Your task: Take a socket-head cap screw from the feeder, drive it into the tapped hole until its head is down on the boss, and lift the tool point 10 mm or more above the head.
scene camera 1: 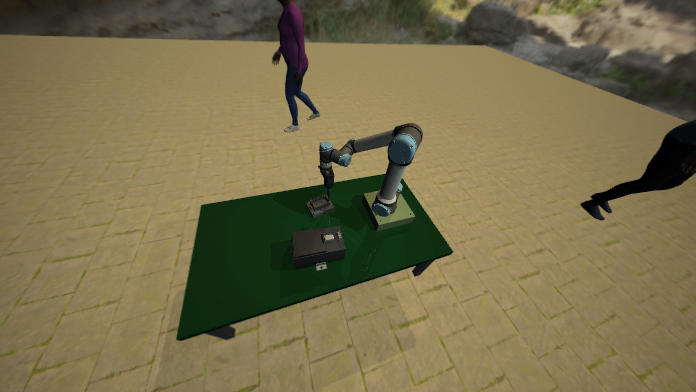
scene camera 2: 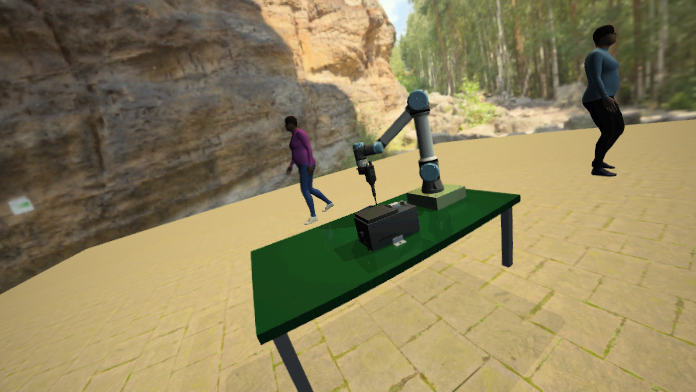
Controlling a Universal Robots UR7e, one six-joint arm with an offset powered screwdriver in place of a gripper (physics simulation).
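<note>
My screwdriver (scene camera 1: 328, 196) (scene camera 2: 375, 201) points down with its thin bit at the back right part of a small grey workpiece (scene camera 1: 320, 212) in the scene camera 1 view. Whether the bit touches it, and whether a screw is on the tip, is too small to tell. The workpiece is a low block with a raised frame; its tapped hole and boss cannot be made out. In the scene camera 2 view the dark feeder box hides it and the lowest end of the bit. The feeder (scene camera 1: 312, 243) (scene camera 2: 390, 231) stands nearer the front, with a light metal part on top. No single screw can be made out.
The arm stands on a pale green base block (scene camera 1: 395, 220) (scene camera 2: 445, 197) at the right of the green table (scene camera 1: 230, 260) (scene camera 2: 300, 280). A small metal bracket (scene camera 1: 321, 267) (scene camera 2: 398, 241) sits at the feeder's front. Two people (scene camera 1: 294, 40) (scene camera 2: 602, 75) are on the paving away from the table.
</note>
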